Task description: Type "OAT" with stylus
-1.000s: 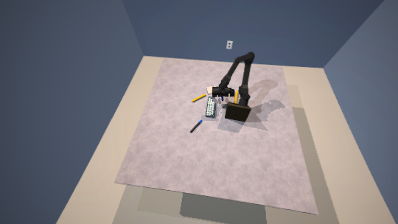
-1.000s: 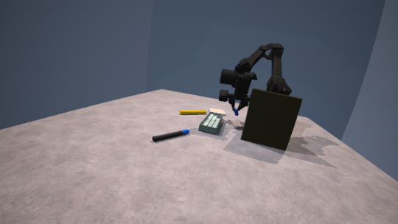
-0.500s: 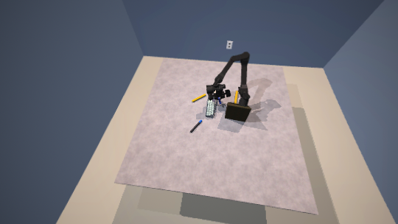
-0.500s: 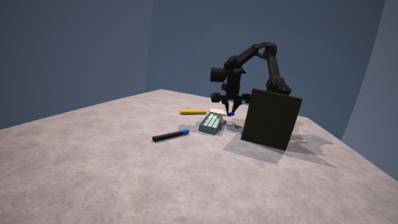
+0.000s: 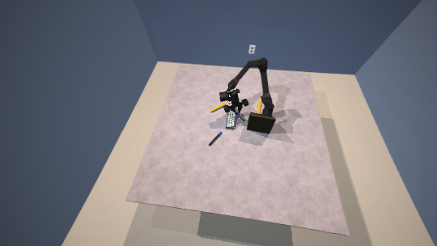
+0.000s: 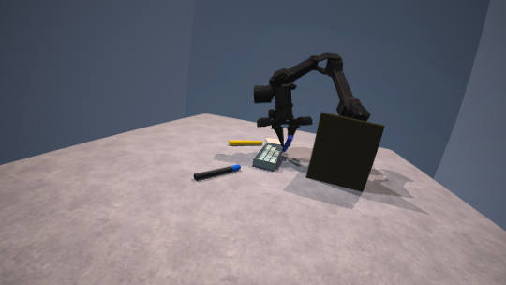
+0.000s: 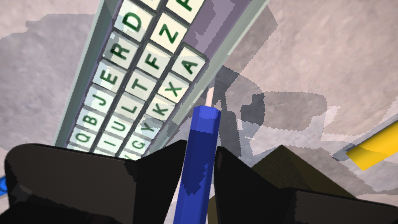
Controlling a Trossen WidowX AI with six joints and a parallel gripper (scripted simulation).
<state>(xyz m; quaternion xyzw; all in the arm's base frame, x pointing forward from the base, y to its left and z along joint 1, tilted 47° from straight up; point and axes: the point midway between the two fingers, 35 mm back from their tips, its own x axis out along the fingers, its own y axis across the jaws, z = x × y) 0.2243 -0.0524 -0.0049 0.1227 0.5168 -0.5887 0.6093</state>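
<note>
The grey stylus tip lies 3 cm to the right of my gripper tip, 3 cm below it and 1 cm ahead of it. Also, from my gripper tip: yellow pencil: 17 cm ahead, 5 cm to the right, 4 cm below; beige pad: 18 cm to the right, 8 cm ahead, 4 cm below; blue stylus: 1 cm to the right, 1 cm below.
</note>
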